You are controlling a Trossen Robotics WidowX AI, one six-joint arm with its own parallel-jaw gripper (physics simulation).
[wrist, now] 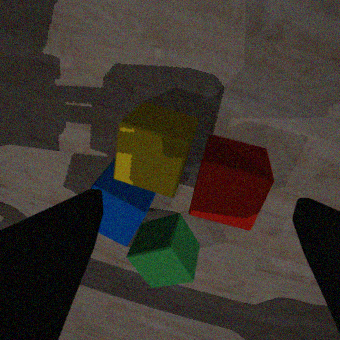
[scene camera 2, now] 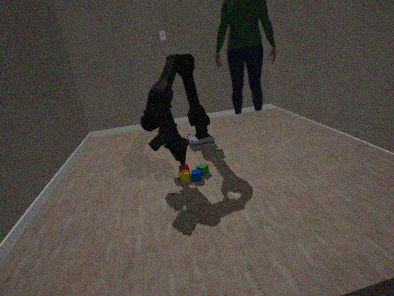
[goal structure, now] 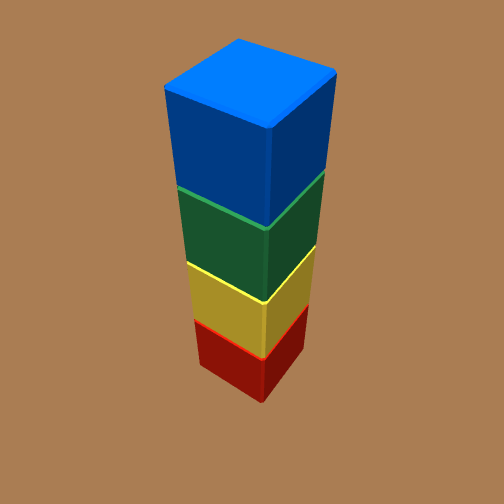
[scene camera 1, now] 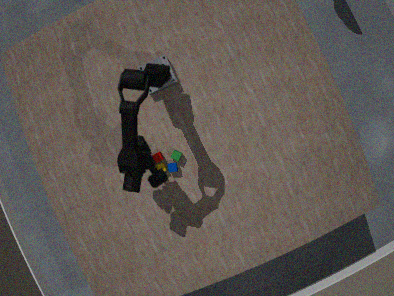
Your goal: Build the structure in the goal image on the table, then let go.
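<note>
A yellow cube (scene camera 1: 161,167) (scene camera 2: 185,176) (wrist: 152,155) appears to rest on the table beside the red cube (scene camera 1: 158,156) (scene camera 2: 184,168) (wrist: 231,182), with a narrow gap showing in the wrist view. A blue cube (scene camera 1: 172,167) (scene camera 2: 196,175) (wrist: 122,215) is on the yellow cube's other side, partly covered by it in the wrist view. A green cube (scene camera 1: 176,155) (scene camera 2: 203,169) (wrist: 167,255) sits turned, near the blue cube. My gripper (scene camera 2: 183,163) (wrist: 200,204) is open and empty, low over the red and yellow cubes; the arm hides its fingertips in scene camera 1.
The arm's light base plate (scene camera 1: 170,75) (scene camera 2: 200,141) stands behind the cubes in scene camera 2. The arm's shadow falls across the wood-patterned table (scene camera 1: 280,150) (scene camera 2: 300,215). A person (scene camera 2: 245,50) in a green top stands at the far side.
</note>
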